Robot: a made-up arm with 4 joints.
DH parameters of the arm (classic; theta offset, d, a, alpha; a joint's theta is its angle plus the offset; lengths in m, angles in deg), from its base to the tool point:
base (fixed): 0 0.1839 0.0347 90
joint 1: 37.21 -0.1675 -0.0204 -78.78
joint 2: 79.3 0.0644 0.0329 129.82
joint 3: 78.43 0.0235 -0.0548 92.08
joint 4: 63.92 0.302 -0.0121 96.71
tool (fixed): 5.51 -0.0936 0 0
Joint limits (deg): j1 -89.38..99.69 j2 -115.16..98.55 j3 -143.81..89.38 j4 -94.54..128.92
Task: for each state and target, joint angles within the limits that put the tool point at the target. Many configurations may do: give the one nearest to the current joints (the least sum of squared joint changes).
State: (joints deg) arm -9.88 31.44 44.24 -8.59
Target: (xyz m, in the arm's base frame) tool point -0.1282 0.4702 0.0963
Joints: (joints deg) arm -31.76 24.20 -1.18 -13.97
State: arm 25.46 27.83 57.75 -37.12
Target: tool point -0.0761 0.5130 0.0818
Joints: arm 28.97 38.10 26.91 -37.70
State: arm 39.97 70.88 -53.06 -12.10
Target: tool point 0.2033 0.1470 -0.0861
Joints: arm 36.19 65.34 -41.20 -13.78
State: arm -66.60 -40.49 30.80 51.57
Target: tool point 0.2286 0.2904 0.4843
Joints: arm -17.29 -46.60 52.19 67.02
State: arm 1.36 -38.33 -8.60 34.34
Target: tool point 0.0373 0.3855 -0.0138
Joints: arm -19.04 -75.49 -64.28 -4.63
